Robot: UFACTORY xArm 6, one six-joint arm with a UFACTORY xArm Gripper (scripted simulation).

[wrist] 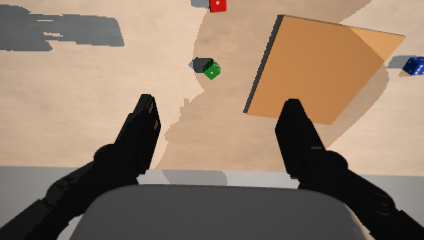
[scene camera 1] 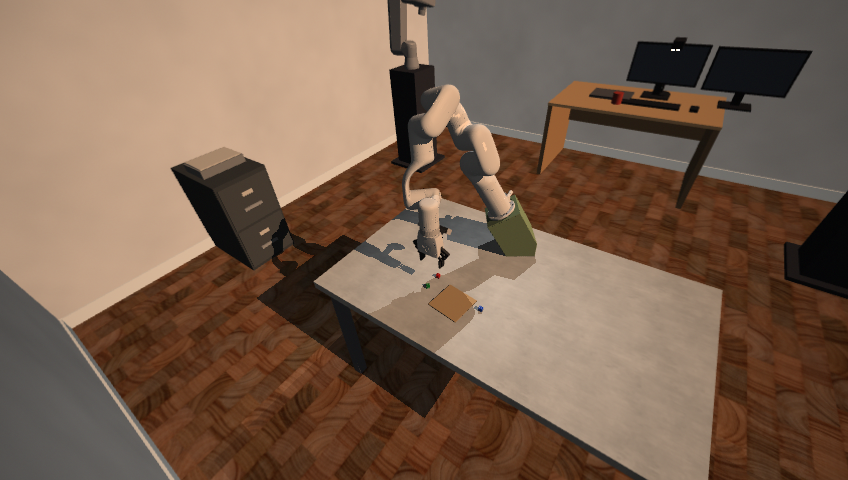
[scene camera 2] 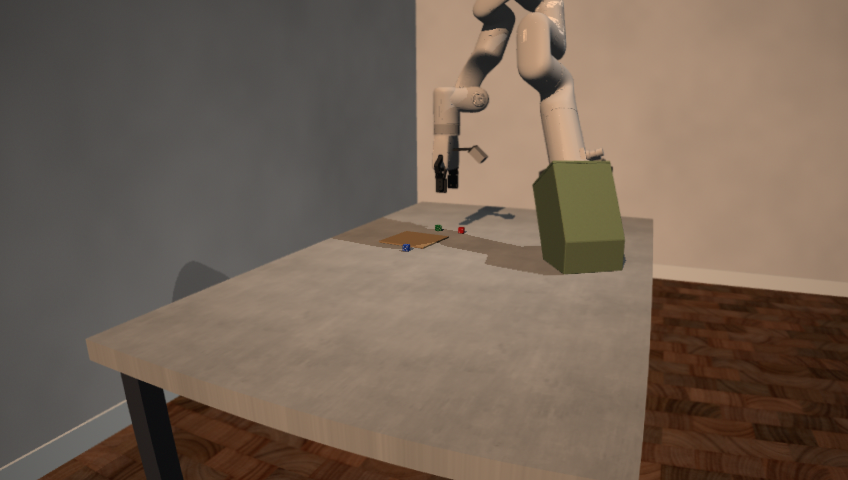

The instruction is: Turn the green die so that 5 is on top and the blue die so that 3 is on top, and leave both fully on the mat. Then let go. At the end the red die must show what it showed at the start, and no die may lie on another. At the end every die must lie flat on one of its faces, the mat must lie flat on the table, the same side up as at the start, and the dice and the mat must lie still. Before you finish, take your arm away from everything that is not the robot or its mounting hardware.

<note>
In view: my gripper (scene camera 2: pixel 447 190) and a mat (scene camera 1: pixel 451 302).
The mat is seen too in the wrist view (wrist: pixel 325 65) and in scene camera 2 (scene camera 2: pixel 417 240). My gripper is seen too in the wrist view (wrist: pixel 218 112) and in scene camera 1 (scene camera 1: pixel 431 262).
</note>
